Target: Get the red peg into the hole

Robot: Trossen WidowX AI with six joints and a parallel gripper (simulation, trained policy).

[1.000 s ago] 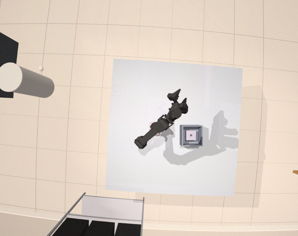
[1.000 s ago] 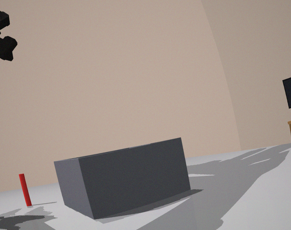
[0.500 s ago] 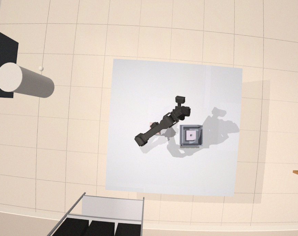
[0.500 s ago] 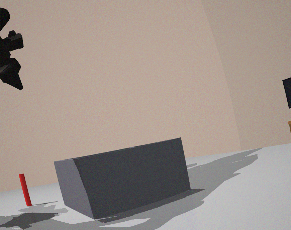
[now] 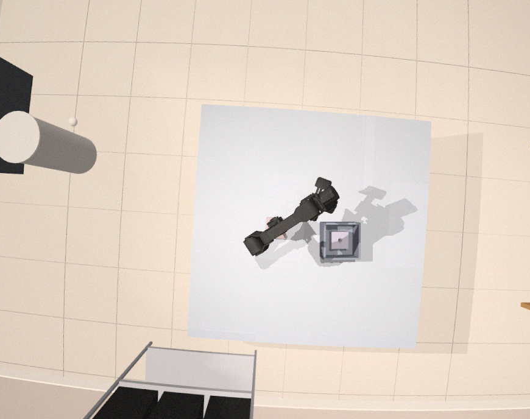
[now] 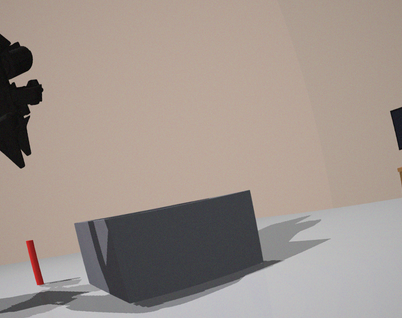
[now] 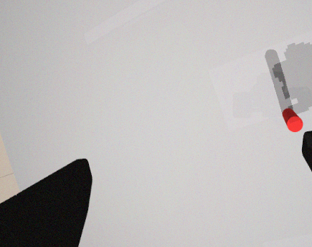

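The red peg is 190 mm below my gripper tip, 40 mm to the right of it and 30 mm behind it. From my gripper tip the other things lie so: grey box 230 mm to the right, 200 mm below, 140 mm ahead.
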